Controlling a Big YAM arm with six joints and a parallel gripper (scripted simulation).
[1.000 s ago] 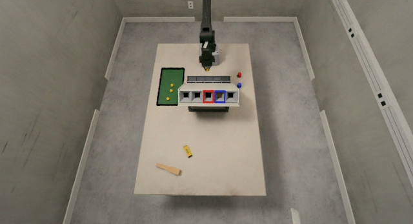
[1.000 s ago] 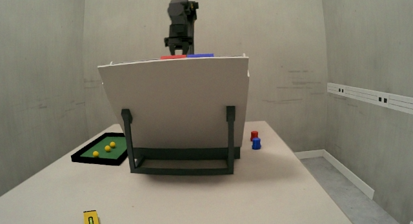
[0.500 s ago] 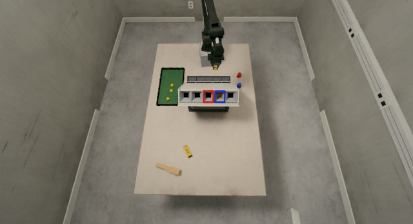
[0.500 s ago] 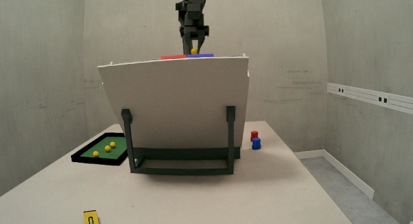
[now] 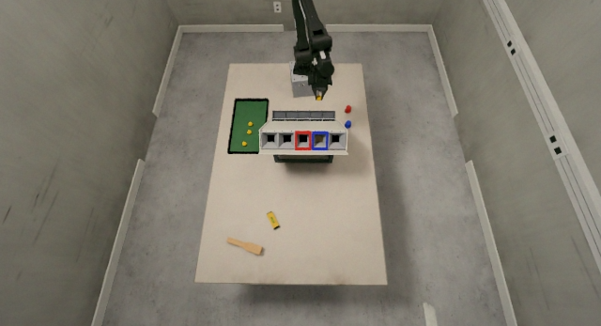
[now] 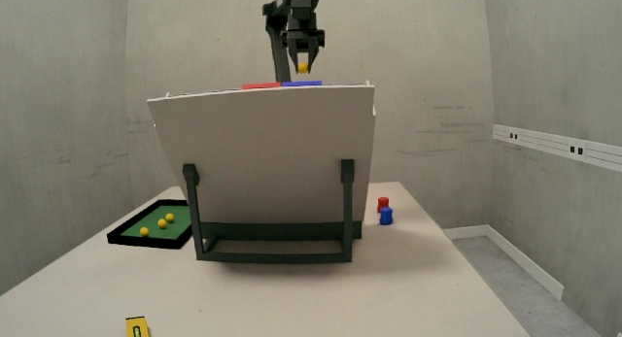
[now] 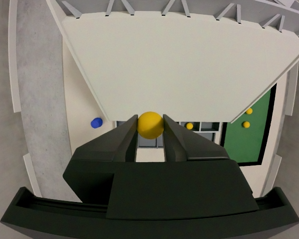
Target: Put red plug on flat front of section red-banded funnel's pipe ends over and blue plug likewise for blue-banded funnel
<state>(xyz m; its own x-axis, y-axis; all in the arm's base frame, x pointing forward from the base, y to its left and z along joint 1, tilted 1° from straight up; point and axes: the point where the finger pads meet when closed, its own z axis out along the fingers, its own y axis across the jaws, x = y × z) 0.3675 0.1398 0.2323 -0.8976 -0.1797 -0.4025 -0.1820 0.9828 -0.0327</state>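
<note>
My hand is 18 cm short of the blue band, 4 cm to the right of it and 6 cm above it. The rest, counted from my hand: blue plug: 12 cm behind, 18 cm to the left, 37 cm below; cover: 5 cm ahead, 6 cm to the right, 18 cm below; red band: 19 cm ahead, 4 cm to the right, 6 cm below.
</note>
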